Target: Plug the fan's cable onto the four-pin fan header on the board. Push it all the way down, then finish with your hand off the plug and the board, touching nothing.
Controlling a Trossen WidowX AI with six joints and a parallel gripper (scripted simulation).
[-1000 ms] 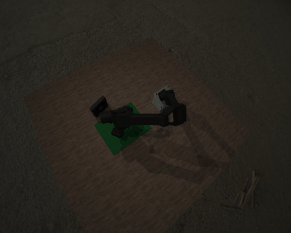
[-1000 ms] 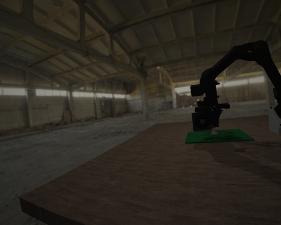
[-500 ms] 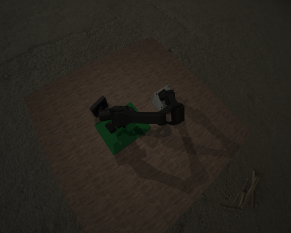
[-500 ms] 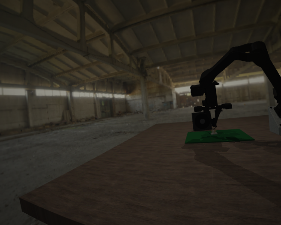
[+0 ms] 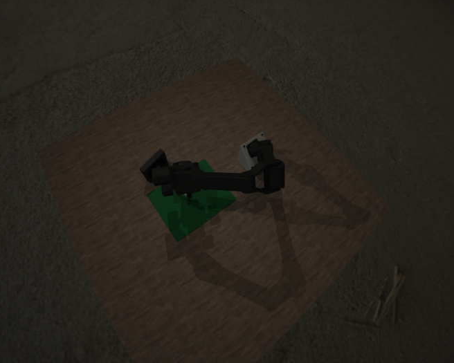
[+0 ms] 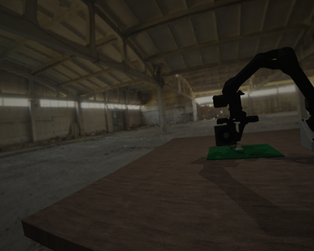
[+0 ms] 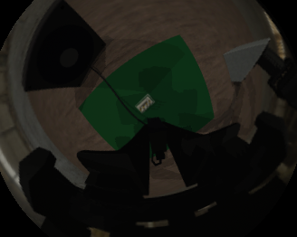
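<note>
The pale four-pin fan header lies 7 cm below my gripper tip and 2 cm to the right of it. From my gripper tip the other things lie so: green board 8 cm below, 1 cm to the left; then black plug 1 cm to the left, 1 cm above; then black fan 17 cm to the right, 4 cm ahead, 1 cm below.
</note>
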